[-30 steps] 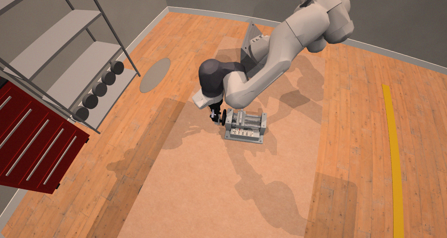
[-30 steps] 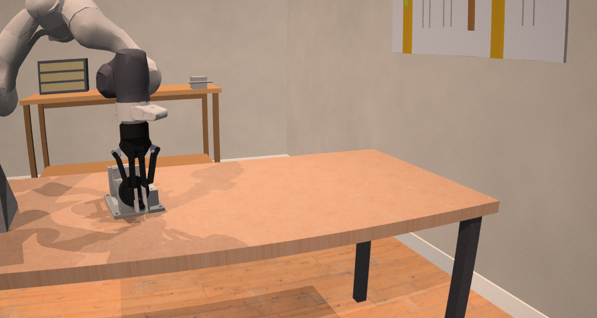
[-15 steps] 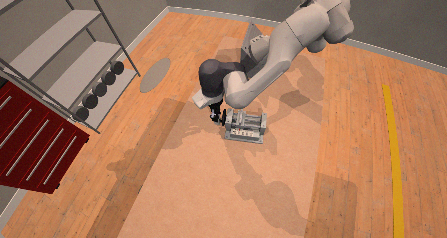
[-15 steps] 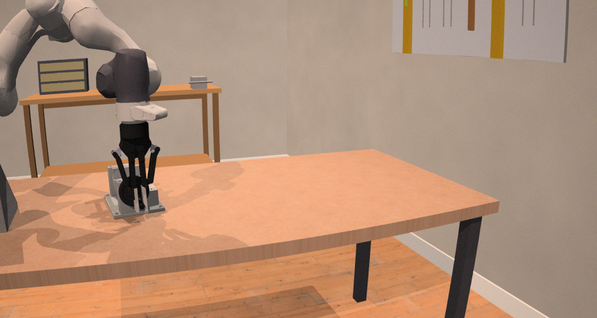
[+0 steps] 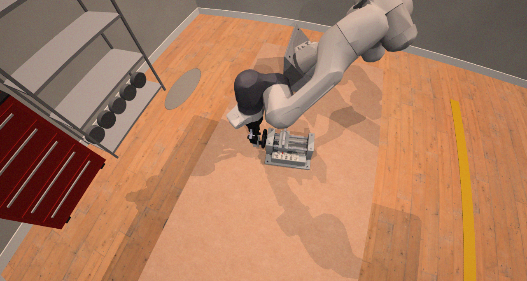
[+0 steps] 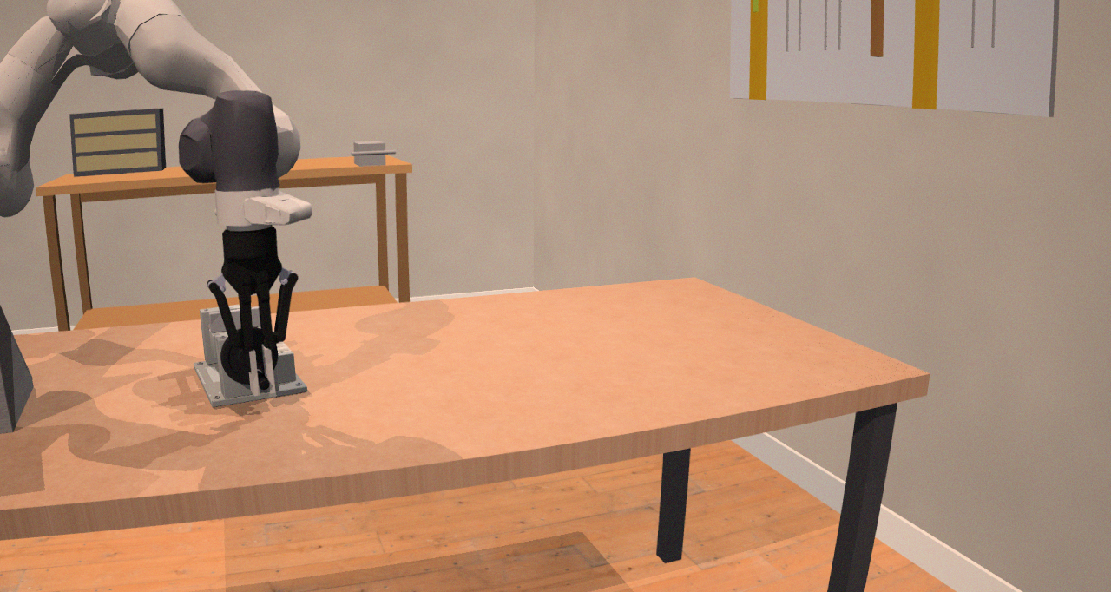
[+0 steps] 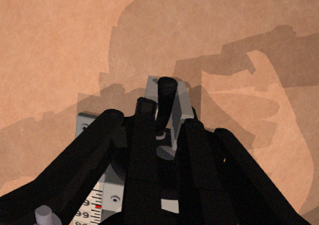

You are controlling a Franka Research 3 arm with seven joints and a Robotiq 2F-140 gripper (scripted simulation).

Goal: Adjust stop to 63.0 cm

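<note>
Right now my hand is 1 cm past the black handwheel, 2 cm to the right of it and 1 cm above it. Round my hand: sliding stop (3 cm behind, 12 cm to the left, 3 cm above).
</note>
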